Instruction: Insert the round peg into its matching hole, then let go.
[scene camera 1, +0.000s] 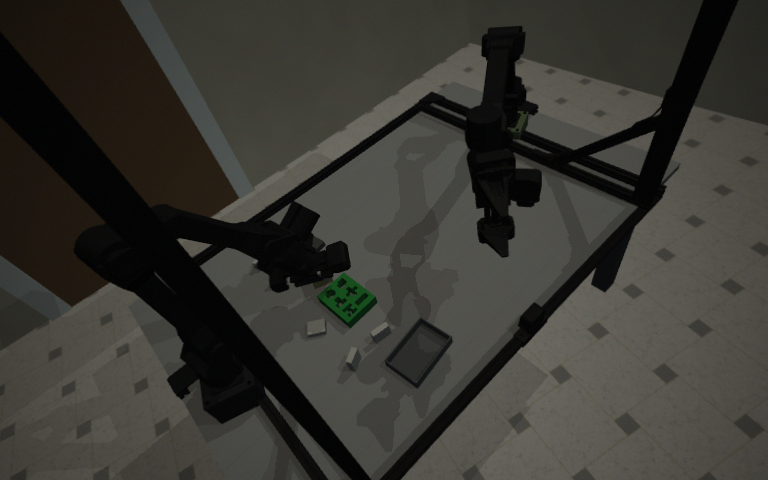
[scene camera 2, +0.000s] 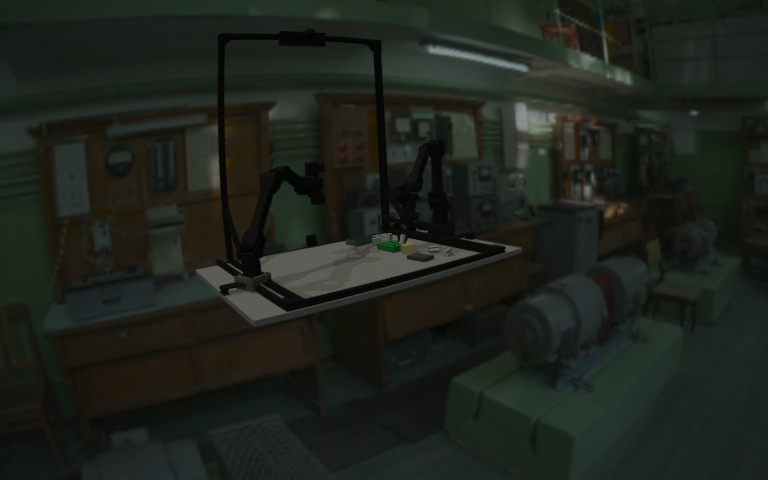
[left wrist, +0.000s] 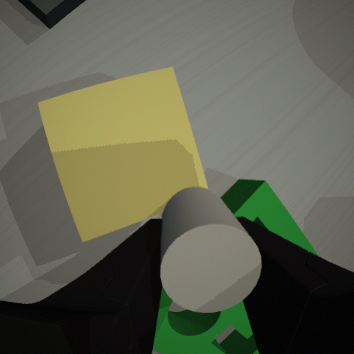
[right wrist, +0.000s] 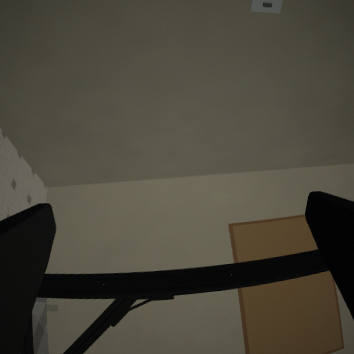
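My left gripper (scene camera 1: 308, 278) (left wrist: 196, 229) is shut on the round peg (left wrist: 210, 265), a pale grey cylinder whose flat end faces the left wrist camera. The green board (scene camera 1: 365, 308) (scene camera 2: 388, 246) (left wrist: 280, 220) has several shaped holes. In the left wrist view its round hole (left wrist: 194, 322) shows partly, just below the peg's near end in the picture, with the peg above the board. The arm hides the peg in scene camera 1. My right gripper (scene camera 1: 505, 234) (right wrist: 182, 211) is open and empty, high above the table and away from the board.
A yellow block (scene camera 2: 407, 248) (left wrist: 120, 125) stands close beside the board. Loose white pieces (scene camera 1: 316, 326) (scene camera 1: 380, 331) (scene camera 1: 353, 358) lie near the board. A dark shallow tray (scene camera 1: 403, 374) lies at the lower right of them. A black frame (scene camera 1: 339, 157) borders the table.
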